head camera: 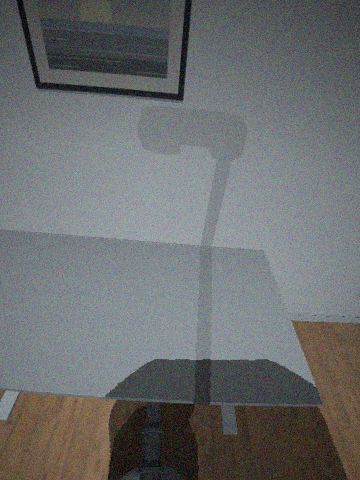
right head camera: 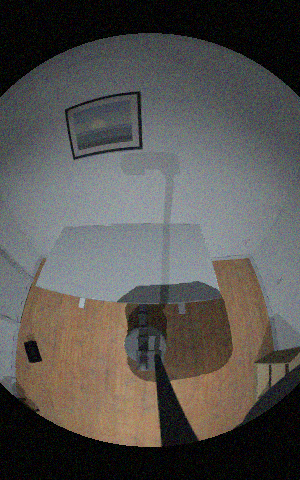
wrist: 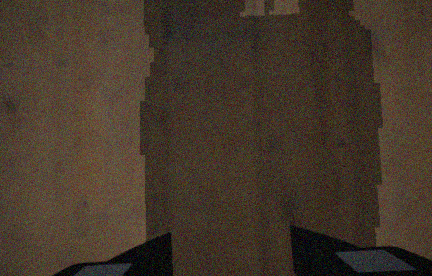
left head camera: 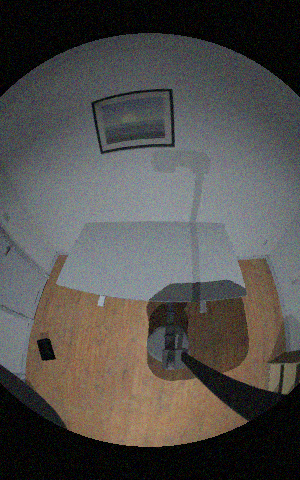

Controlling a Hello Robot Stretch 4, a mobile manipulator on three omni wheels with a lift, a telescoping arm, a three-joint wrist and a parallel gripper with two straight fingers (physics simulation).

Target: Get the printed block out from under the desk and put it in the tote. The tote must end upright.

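Places are measured from the robot's base along level axes (x left, y back, z up), in millimetres.
Pixels of known places: gripper, fingertip midpoint: [wrist: 231, 251].
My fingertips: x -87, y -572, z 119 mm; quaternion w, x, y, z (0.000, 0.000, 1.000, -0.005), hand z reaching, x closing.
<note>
Behind a point stands the place of what it marks.
The desk [head camera: 125, 310] {x 138, y -632, z 693 mm} [left head camera: 140, 260] {x 229, y -625, z 693 mm} [right head camera: 115, 260] {x 194, y -646, z 693 mm} has a pale grey top and stands against the wall; part of its legs shows below the front edge. My gripper [wrist: 231, 251] {x -87, y -572, z 119 mm} is open in the wrist view, with its two dark fingers apart at the bottom and bare wooden floor between them. In the head views the gripper is not visible; the arm runs toward the desk's front edge. The printed block does not show in the wrist view or the head views. I cannot identify the tote in any of these views.
A desk leg [head camera: 229, 419] [left head camera: 202, 306] [right head camera: 182, 308] stands right of the arm. A small black object [left head camera: 46, 349] {x 1569, y 498, z -25 mm} [right head camera: 33, 351] {x 1570, y 495, z -30 mm} lies on the floor at left. A tan, dark-topped box-like piece [left head camera: 275, 377] [right head camera: 263, 375] {x -1419, y 886, z 51 mm} stands at lower right. A framed picture [head camera: 110, 91] {x 224, y -1078, z 1412 mm} hangs above the desk.
</note>
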